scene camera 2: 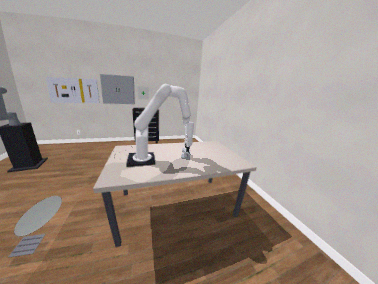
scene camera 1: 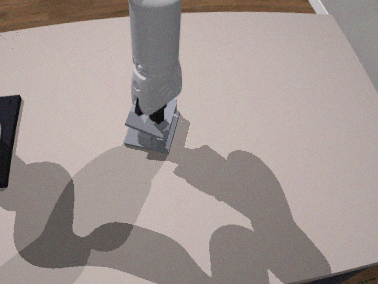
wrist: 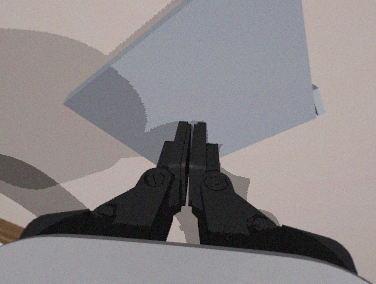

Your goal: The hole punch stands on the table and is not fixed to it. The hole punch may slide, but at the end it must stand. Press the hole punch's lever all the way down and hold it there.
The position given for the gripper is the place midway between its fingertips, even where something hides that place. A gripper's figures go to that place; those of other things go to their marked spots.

Labels:
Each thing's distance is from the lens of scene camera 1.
gripper (scene camera 1: 156,118): 0.81 m
flat lever (scene camera 1: 142,123): 0.79 m

